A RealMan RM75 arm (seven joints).
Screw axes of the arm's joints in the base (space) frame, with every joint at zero. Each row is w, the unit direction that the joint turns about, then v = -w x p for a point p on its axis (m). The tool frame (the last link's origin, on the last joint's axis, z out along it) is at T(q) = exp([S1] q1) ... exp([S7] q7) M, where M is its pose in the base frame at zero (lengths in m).
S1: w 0 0 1 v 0 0 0
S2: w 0 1 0 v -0.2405 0 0
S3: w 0 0 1 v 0 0 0
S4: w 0 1 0 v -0.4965 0 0
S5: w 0 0 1 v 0 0 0
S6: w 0 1 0 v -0.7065 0 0
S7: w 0 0 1 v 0 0 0
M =
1 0 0 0
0 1 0 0
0 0 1 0.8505
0 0 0 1
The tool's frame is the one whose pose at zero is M.
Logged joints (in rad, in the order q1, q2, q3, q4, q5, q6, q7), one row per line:
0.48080 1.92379 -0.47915 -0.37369 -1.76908 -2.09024 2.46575
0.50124 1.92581 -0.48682 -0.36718 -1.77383 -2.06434 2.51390
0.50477 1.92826 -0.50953 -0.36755 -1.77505 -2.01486 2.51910
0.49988 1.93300 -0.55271 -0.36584 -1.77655 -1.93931 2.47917
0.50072 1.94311 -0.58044 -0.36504 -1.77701 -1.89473 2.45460
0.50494 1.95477 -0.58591 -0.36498 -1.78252 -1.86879 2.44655
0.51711 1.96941 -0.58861 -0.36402 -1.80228 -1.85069 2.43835
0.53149 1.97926 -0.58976 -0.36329 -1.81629 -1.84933 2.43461
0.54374 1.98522 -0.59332 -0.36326 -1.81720 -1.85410 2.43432
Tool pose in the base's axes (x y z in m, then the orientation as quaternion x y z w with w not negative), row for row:
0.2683 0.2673 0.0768 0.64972 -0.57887 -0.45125 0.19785
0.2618 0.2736 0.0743 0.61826 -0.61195 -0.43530 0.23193
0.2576 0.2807 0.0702 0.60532 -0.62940 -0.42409 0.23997
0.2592 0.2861 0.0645 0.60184 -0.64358 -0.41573 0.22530
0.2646 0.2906 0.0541 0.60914 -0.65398 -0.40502 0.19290
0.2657 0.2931 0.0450 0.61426 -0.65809 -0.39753 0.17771
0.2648 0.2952 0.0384 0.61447 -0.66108 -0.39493 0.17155
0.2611 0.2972 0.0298 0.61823 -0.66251 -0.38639 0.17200
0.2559 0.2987 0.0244 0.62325 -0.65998 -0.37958 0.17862
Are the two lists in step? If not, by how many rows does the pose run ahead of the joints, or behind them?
The pose runs 1 row behind the joints: the pose in row i belongs to the joints in row i - 1.
